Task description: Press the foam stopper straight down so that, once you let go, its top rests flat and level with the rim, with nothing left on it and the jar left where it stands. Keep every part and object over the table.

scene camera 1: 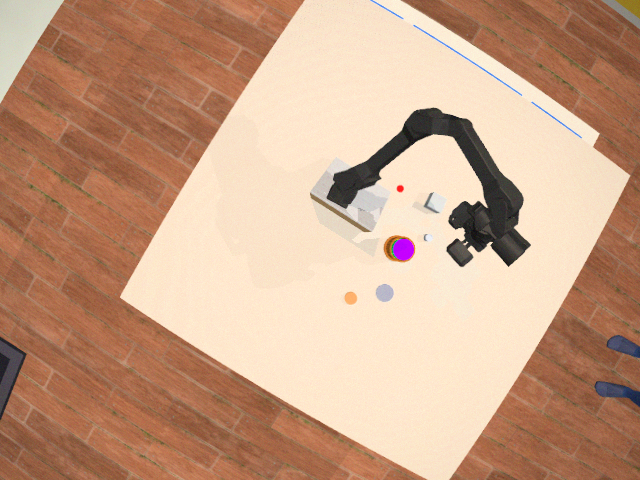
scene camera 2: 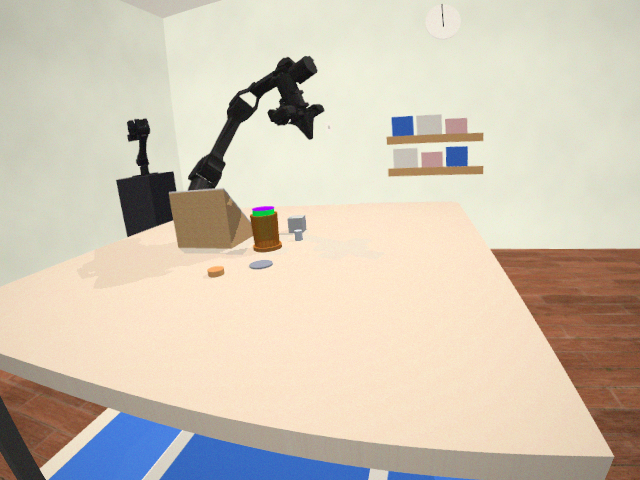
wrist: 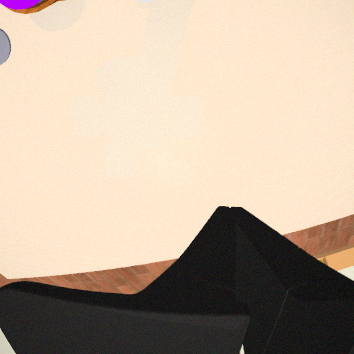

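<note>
The amber jar (scene camera 1: 388, 250) (scene camera 2: 265, 233) stands upright on the table, beside the wedge-shaped block. The foam stopper (scene camera 1: 403, 250) (scene camera 2: 263, 212) (wrist: 19, 3) sits in its mouth, with a purple top and a green side. In scene camera 2 a green band shows above the jar's rim, and the purple top looks about level. My gripper (scene camera 2: 310, 136) (wrist: 227, 218) is shut and empty, with its fingertips together. It hangs high above the table, to the right of the jar in both scene views, apart from jar and stopper.
The wedge-shaped block (scene camera 1: 323, 180) (scene camera 2: 200, 219) stands by the arm's base. A grey cube (scene camera 1: 435, 202) (scene camera 2: 296, 223) and a small grey peg (scene camera 1: 428, 237) (scene camera 2: 298, 235) stand near the jar. A grey-blue disc (scene camera 1: 384, 292) (scene camera 2: 261, 264) and an orange disc (scene camera 1: 350, 298) (scene camera 2: 215, 271) lie on the table.
</note>
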